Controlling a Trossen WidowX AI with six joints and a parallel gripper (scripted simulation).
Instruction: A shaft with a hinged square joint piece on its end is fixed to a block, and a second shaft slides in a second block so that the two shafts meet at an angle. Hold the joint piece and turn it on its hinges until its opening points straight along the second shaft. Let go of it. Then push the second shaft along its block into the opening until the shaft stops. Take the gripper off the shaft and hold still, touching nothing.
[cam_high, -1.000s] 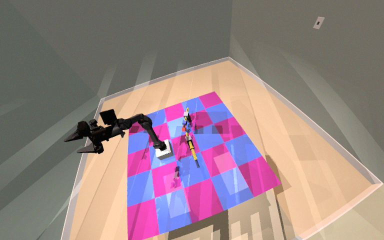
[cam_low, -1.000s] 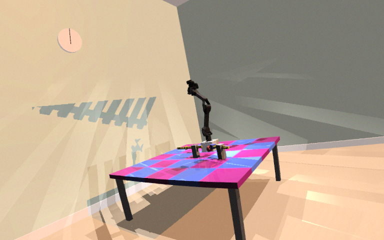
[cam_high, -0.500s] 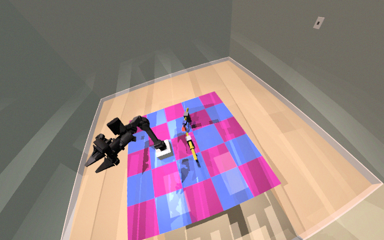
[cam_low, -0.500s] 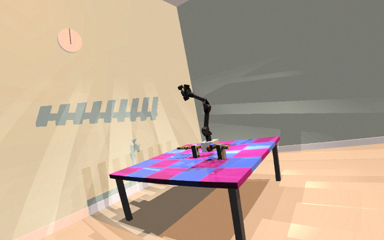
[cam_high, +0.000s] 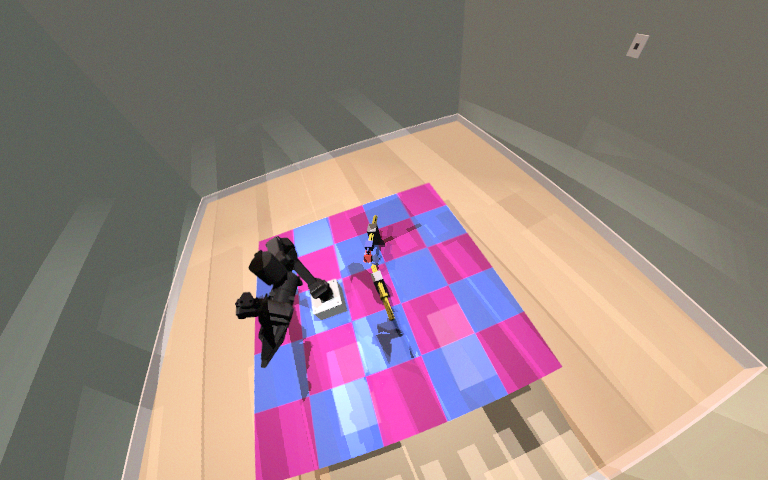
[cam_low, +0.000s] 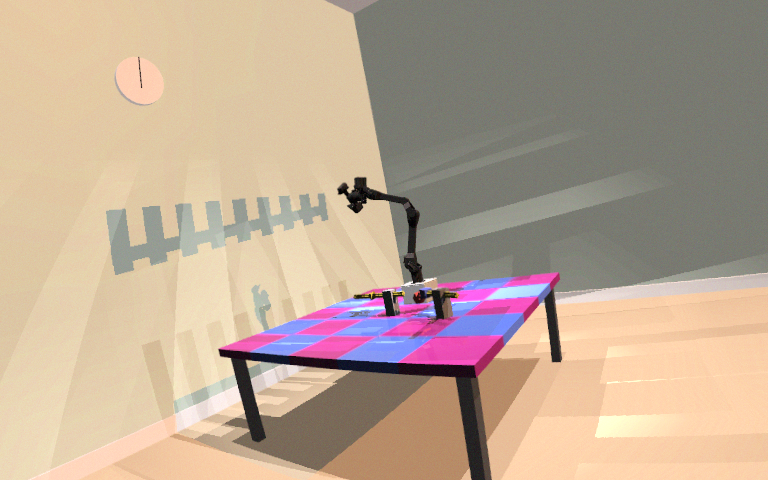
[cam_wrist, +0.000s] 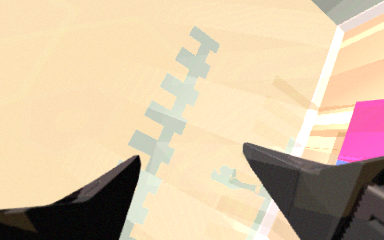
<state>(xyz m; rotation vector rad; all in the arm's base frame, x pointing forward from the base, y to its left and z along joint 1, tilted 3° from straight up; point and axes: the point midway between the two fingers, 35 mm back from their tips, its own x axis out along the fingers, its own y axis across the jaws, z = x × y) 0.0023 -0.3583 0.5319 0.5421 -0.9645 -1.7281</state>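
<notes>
My gripper tip is 290 mm short of the red-orange joint piece, 530 mm to the right of it and 550 mm above it.
</notes>
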